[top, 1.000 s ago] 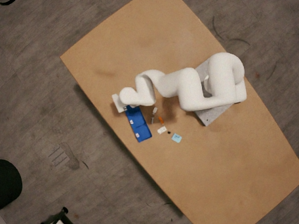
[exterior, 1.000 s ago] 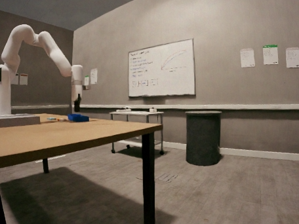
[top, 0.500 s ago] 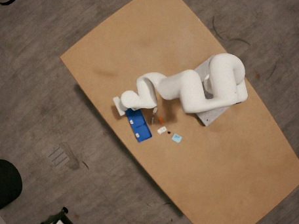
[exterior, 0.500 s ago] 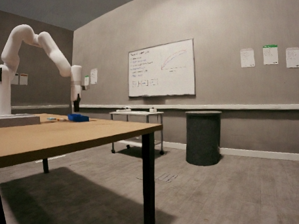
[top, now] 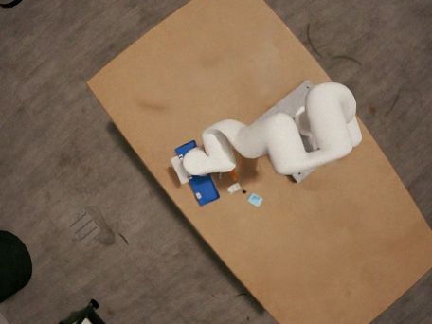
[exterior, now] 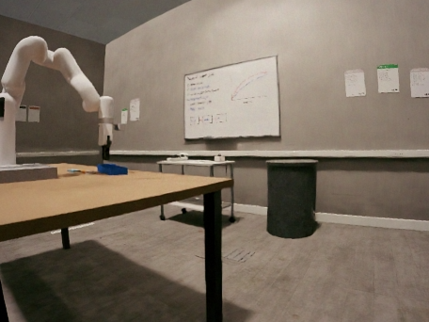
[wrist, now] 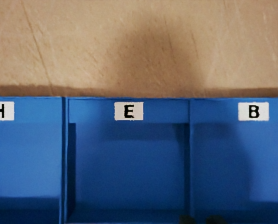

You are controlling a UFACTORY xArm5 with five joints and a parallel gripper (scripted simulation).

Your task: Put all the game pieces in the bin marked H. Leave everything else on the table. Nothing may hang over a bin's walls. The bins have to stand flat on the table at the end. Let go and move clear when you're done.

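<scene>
Now: the tiny black piece 50 mm behind my hand, 210 mm to the left of it and 80 mm below it. The rest, counted from my hand: small white piece 60 mm behind, 60 mm to the left, 80 mm below; then grey piece 20 mm behind, 90 mm to the left, 80 mm below; then blue bin 50 mm ahead, 30 mm to the left, 70 mm below.
</scene>
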